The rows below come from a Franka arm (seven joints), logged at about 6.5 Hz.
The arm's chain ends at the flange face. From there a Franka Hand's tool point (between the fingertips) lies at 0.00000 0.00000 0.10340 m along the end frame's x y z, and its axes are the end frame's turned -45 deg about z.
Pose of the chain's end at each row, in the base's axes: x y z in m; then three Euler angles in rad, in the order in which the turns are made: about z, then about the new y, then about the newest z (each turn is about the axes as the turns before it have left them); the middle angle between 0 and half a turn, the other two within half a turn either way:
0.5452 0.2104 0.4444 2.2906 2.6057 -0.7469
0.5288 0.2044 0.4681 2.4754 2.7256 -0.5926
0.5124 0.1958 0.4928 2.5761 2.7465 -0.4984
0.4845 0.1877 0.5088 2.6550 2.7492 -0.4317
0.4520 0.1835 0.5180 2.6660 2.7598 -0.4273
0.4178 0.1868 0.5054 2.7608 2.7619 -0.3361
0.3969 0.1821 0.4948 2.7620 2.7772 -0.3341
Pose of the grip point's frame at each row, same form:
0.5104 0.2501 0.3555 2.2906 2.6057 -1.5323
0.4960 0.2302 0.3735 2.4754 2.7256 -1.3780
0.4788 0.2171 0.3974 2.5761 2.7465 -1.2838
0.4495 0.2062 0.4133 2.6550 2.7492 -1.2171
0.4178 0.2011 0.4220 2.6660 2.7598 -1.2127
0.3822 0.2010 0.4094 2.7608 2.7619 -1.1215
0.3627 0.1958 0.3982 2.7620 2.7772 -1.1195

